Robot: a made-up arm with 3 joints.
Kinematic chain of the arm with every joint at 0, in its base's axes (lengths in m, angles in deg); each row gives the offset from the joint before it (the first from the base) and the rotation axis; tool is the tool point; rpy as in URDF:
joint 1: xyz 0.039 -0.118 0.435 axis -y
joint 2: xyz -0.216 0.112 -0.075 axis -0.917 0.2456 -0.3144
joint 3: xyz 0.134 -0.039 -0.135 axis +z
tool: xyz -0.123 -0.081 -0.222 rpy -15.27 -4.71 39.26
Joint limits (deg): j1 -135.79..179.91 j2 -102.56..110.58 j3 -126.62..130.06
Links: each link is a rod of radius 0.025 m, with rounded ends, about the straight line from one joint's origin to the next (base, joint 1, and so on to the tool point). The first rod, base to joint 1, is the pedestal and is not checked.
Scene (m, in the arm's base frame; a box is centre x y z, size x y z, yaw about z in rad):
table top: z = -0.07
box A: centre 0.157 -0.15 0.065 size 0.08 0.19 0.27 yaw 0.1
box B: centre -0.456 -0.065 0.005 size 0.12 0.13 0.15 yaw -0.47
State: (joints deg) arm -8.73 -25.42 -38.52
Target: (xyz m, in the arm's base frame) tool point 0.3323 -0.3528 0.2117
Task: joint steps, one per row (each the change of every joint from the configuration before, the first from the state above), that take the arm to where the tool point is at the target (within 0.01 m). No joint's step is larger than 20 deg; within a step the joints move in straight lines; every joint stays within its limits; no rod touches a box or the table.
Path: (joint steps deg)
1: 18.02 -5.13 13.18
2: 18.02 -5.13 13.17
3: 18.01 -5.13 13.18
4: 18.02 -5.12 13.18
5: 18.02 -5.13 13.18
6: 9.05 17.75 0.60
7: 9.05 17.75 0.61
8: 9.05 17.74 0.60
9: 9.06 17.75 0.61
10: 9.05 17.75 0.60
11: 9.05 17.75 0.60
12: 9.05 17.75 0.61
13: 9.05 17.75 0.60

